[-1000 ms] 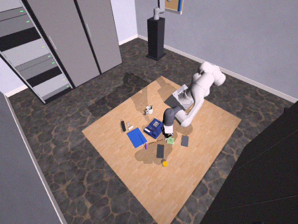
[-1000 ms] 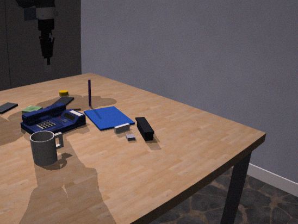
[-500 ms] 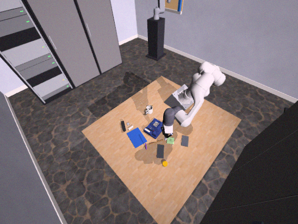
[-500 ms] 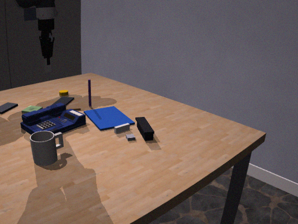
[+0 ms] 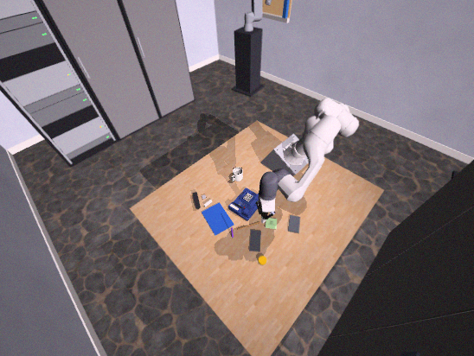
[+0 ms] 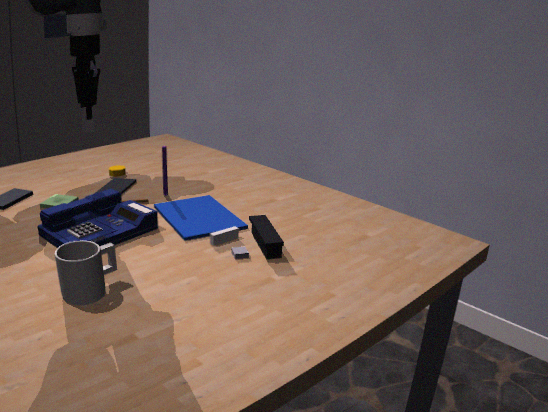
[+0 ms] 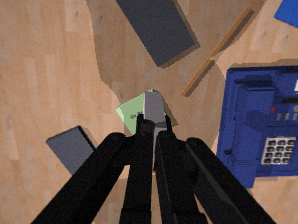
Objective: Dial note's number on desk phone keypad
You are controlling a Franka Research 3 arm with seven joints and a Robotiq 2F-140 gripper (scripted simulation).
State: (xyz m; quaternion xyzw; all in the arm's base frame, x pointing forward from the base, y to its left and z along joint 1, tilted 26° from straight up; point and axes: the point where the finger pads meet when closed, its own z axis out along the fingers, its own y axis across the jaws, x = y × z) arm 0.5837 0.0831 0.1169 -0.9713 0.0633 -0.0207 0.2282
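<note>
Now: the handset 160 mm to the right of my hand, 160 mm below it and 130 mm behind it. Also, from my hand: blue folder 310 mm to the right, 200 mm below, 90 mm ahead; purple pen 140 mm to the right, 140 mm below, 140 mm ahead; wooden pencil 200 mm below, 100 mm to the right, 10 mm ahead.
</note>
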